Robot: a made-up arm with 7 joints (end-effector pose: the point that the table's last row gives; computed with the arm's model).
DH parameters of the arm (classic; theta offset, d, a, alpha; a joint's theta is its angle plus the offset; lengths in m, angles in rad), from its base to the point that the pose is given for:
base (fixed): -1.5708 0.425 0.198 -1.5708
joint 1: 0 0.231 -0.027 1.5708
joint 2: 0 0.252 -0.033 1.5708
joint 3: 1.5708 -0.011 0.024 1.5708
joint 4: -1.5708 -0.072 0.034 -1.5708
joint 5: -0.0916 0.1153 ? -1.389
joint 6: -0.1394 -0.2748 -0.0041 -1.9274
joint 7: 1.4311 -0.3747 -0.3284 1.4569
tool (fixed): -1.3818 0.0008 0 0
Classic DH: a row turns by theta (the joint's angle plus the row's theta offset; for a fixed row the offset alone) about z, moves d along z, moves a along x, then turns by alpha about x.
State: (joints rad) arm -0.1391 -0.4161 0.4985 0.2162 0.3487 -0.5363 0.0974
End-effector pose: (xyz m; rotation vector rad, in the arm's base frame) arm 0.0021 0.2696 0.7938 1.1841 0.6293 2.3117
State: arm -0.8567 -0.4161 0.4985 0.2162 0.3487 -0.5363 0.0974
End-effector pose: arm 0.0021 0.3968 0.3954 0.8263 1.3088 1.8157
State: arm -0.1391 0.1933 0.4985 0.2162 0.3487 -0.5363 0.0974
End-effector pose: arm -0.1770 0.0712 0.8216 -1.1599 -1.0928 -2.6193
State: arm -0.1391 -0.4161 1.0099 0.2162 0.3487 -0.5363 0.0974
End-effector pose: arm 0.0256 0.3037 0.6541 1.1909 1.1435 1.8830
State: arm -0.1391 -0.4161 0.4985 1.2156 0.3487 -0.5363 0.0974
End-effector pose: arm -0.1077 0.0447 0.4468 -0.0568 1.1202 2.6720
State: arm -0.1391 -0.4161 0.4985 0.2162 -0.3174 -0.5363 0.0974
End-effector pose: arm 0.1696 0.3932 0.6957 0.7160 0.1392 2.0130
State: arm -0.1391 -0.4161 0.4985 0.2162 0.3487 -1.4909 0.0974
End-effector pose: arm -0.0658 0.1774 0.6084 -0.0468 0.7042 2.7804
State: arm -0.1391 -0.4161 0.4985 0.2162 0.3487 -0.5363 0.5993
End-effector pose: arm 0.1123 0.2845 0.9131 0.8743 0.0441 2.3868
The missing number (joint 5, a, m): -0.1661
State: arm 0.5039 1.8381 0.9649 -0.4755 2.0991 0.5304 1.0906
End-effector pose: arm -0.1927 -0.2965 0.6270 -0.0809 -2.6473 -1.0279
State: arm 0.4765 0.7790 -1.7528 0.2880 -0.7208 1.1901 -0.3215
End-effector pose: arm 0.4980 -0.5931 0.5831 -0.6906 0.3771 0.6241
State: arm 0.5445 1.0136 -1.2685 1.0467 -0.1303 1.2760 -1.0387
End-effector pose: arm 0.2026 -0.7603 0.4521 0.0437 -0.2387 -0.4222
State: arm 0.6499 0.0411 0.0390 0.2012 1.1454 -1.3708 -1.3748
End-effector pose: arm 0.1354 -0.5267 0.2384 0.6554 -1.1760 -2.3280
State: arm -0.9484 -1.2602 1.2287 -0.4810 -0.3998 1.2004 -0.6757
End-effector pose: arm 0.7562 0.0300 0.6349 1.2551 -1.5284 0.5118
